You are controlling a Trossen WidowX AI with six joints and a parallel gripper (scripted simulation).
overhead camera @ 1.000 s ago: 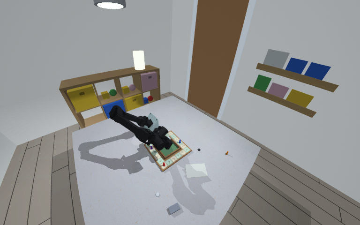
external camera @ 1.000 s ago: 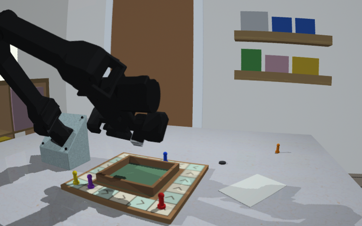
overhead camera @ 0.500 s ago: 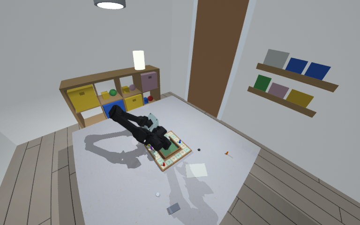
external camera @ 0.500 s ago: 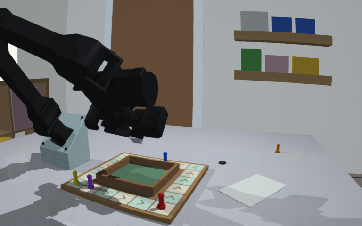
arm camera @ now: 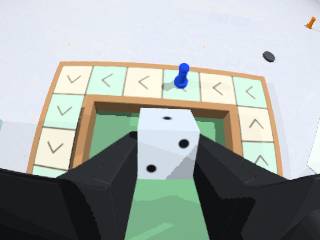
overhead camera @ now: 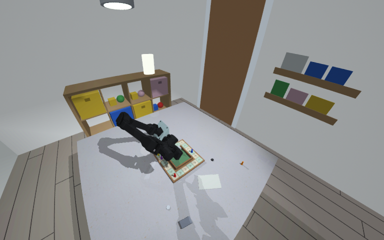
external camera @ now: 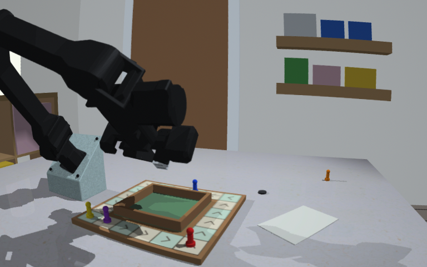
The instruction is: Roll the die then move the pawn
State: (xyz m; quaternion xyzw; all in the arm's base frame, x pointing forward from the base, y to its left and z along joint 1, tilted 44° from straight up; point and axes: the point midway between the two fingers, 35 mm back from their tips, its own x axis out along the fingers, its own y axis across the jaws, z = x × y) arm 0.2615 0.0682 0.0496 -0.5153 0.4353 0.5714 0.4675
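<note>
Now: gripper tip 1 cm above the grey die. Also, from my gripper tip: red pawn 12 cm ahead, 10 cm to the right, 9 cm below; then blue pawn 11 cm to the left, 9 cm below, 1 cm ahead; then purple pawn 12 cm to the right, 9 cm below, 6 cm behind.
</note>
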